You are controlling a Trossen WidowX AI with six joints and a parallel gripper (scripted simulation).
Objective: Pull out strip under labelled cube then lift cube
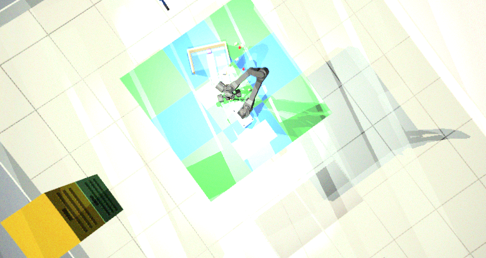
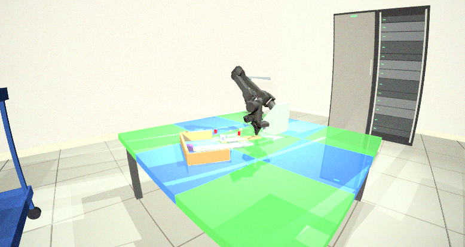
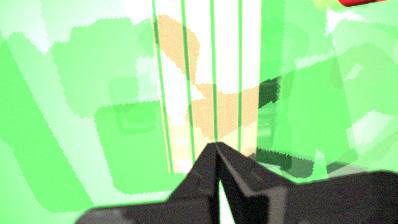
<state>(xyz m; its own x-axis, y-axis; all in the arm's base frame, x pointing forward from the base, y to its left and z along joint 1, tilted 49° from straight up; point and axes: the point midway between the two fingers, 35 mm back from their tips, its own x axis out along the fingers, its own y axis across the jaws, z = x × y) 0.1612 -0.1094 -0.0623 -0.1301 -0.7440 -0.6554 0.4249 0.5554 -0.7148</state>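
Now: gripper tip 9 cm short of the strip, 5 cm to the left of it and 1 cm above it.
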